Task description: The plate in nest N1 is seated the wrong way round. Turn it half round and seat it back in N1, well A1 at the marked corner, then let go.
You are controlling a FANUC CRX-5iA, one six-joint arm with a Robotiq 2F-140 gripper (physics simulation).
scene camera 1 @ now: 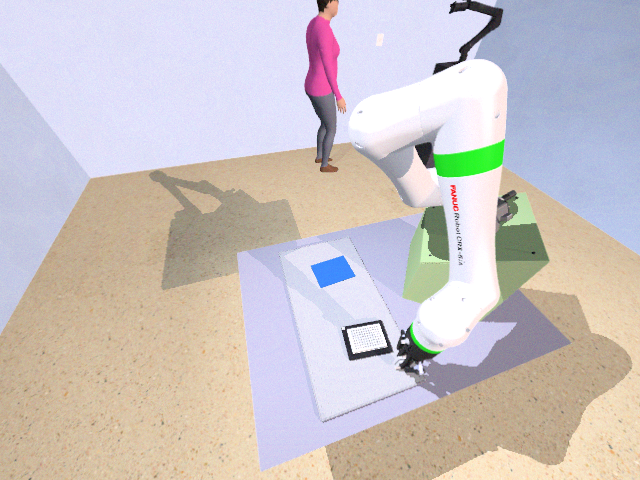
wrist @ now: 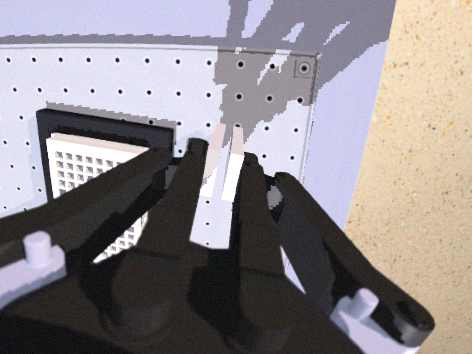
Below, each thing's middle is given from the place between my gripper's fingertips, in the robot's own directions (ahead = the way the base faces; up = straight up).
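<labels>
My gripper is 5 cm short of the black nest (wrist: 102, 128), 12 cm to the left of it and 1 cm above it. Counted from my hand, the white well plate (scene camera 1: 366, 338) is 5 cm ahead, 12 cm to the right and 1 cm above. The flat blue rectangle (scene camera 1: 335, 270), also counted from my hand, is 2 cm ahead, 45 cm to the right and 1 cm below.
</labels>
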